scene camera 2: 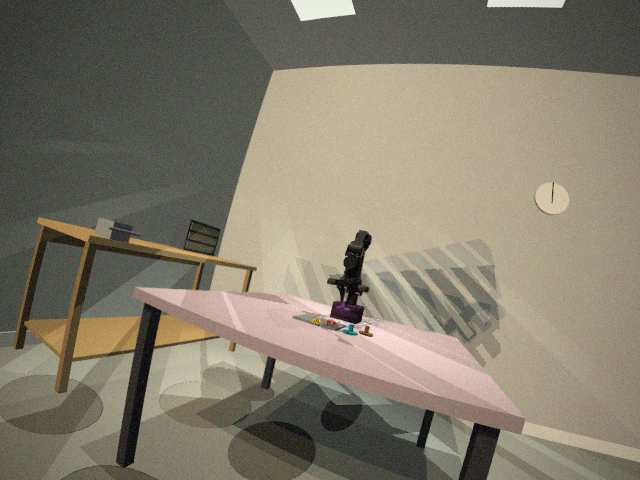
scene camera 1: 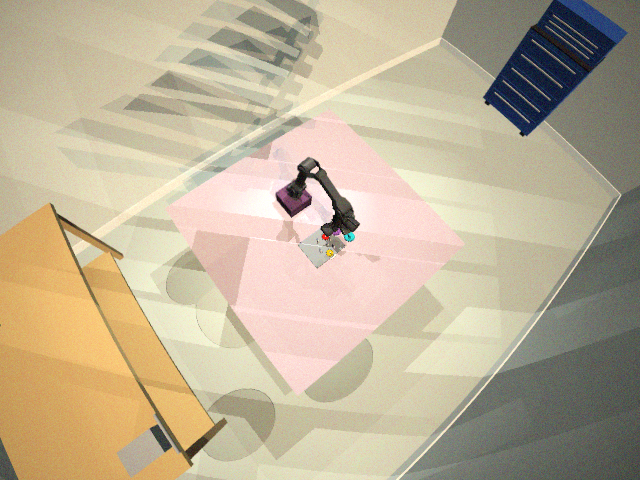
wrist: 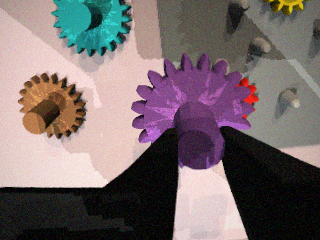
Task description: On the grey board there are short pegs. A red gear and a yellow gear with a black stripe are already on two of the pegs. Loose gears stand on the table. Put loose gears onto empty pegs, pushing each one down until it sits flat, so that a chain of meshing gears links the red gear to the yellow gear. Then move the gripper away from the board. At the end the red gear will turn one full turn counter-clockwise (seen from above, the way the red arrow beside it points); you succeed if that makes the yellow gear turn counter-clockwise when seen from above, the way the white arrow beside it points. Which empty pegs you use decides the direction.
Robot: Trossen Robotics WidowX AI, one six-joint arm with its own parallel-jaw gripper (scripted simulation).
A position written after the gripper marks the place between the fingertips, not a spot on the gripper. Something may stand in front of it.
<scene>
The gripper (wrist: 197,136) carries a purple gear (wrist: 197,101). Further things: a brown gear (wrist: 51,107).
</scene>
